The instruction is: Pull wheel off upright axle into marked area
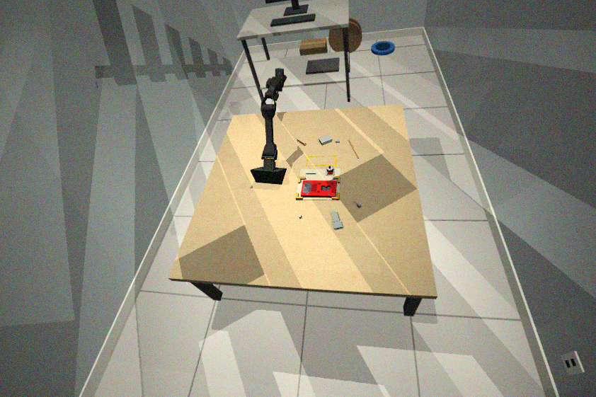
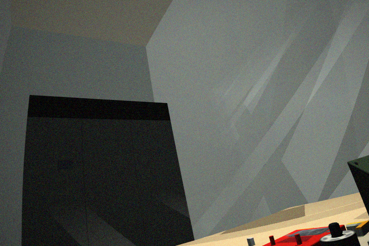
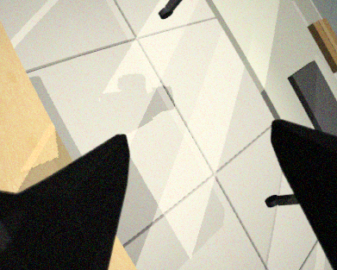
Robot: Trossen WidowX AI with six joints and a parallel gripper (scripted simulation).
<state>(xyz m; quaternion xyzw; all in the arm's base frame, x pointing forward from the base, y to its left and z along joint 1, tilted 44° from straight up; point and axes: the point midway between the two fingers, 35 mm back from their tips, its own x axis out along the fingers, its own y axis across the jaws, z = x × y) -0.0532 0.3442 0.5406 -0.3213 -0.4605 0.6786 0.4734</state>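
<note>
Now: gripper tip 55 cm short of the thin stick, 40 cm to the left of it and 21 cm above it.
</note>
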